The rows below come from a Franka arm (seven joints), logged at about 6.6 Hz.
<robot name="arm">
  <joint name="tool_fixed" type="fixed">
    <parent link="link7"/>
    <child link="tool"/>
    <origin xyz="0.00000 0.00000 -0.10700" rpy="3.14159 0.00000 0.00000"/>
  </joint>
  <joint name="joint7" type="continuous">
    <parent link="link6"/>
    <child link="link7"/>
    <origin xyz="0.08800 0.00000 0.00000" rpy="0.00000 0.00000 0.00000"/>
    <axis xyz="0 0 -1"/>
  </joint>
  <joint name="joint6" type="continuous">
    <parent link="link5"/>
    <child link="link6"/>
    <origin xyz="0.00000 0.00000 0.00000" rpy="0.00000 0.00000 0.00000"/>
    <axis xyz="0 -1 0"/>
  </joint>
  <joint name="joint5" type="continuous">
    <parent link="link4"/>
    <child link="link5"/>
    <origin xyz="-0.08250 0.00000 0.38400" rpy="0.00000 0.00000 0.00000"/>
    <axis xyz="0 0 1"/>
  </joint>
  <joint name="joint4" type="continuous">
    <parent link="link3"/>
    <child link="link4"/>
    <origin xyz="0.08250 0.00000 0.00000" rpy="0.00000 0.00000 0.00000"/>
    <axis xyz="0 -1 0"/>
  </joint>
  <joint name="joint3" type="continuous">
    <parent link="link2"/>
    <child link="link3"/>
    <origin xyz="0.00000 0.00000 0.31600" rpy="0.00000 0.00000 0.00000"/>
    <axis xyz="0 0 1"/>
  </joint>
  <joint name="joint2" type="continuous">
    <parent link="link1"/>
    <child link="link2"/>
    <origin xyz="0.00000 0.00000 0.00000" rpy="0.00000 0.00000 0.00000"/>
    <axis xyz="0 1 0"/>
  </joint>
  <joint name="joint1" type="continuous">
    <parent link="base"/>
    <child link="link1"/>
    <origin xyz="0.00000 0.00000 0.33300" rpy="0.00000 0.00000 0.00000"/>
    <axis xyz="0 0 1"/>
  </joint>
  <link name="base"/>
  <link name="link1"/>
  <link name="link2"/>
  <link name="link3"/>
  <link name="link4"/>
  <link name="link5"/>
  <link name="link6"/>
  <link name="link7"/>
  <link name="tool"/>
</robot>
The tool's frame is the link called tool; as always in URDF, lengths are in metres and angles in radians. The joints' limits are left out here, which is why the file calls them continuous.
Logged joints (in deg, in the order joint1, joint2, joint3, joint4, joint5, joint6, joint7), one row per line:
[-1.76 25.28 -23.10 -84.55 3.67 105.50 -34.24]
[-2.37 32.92 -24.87 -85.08 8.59 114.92 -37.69]
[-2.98 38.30 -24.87 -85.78 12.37 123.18 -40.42]
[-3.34 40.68 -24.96 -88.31 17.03 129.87 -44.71]
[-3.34 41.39 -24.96 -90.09 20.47 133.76 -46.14]
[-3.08 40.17 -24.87 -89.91 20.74 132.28 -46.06]
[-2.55 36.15 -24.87 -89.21 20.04 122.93 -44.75]
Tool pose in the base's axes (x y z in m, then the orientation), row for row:
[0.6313 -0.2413 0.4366 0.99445 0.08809 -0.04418 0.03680]
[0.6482 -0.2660 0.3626 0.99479 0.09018 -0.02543 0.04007]
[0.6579 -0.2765 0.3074 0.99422 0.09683 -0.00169 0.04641]
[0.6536 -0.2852 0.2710 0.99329 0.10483 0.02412 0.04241]
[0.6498 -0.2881 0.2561 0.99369 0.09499 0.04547 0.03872]
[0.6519 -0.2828 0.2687 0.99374 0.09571 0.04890 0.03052]
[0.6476 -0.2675 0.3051 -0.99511 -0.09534 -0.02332 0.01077]
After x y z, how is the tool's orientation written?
As a quaternion, x y z w.
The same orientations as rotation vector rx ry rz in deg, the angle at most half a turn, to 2 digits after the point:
[174.93 15.50 -7.77]
[174.63 15.83 -4.46]
[173.86 16.93 -0.30]
[174.12 18.38 4.23]
[174.58 16.69 7.99]
[175.48 16.90 8.63]
[-177.90 -17.04 -4.17]

